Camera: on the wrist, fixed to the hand. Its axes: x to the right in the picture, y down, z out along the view.
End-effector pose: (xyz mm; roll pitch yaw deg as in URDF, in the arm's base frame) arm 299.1 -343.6 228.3 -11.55 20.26 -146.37
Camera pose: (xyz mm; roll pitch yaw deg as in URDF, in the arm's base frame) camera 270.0 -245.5 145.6 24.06 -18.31 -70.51
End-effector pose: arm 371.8 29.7 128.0 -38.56 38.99 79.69
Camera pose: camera 493.1 -13.8 101.3 38.89 7.68 167.85
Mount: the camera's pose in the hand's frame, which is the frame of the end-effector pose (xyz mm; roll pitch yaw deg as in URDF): 0.4 -78.2 -105.8 4.44 -33.49 82.50
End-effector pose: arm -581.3 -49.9 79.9 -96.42 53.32 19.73
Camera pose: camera -480.9 -116.3 133.1 69.96 37.95 164.41
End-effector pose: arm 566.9 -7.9 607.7 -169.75 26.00 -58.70
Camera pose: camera 643.6 -22.2 713.6 150.66 41.91 -164.67
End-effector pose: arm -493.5 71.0 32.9 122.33 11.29 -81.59
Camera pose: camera -363.9 91.6 23.5 165.42 -21.99 -160.03
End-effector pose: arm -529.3 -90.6 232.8 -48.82 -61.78 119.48
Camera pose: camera -419.9 -17.6 228.0 -62.54 1.52 -166.77
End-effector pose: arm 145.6 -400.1 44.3 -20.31 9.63 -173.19
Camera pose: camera 144.1 -289.4 -26.8 11.56 -12.07 -91.77
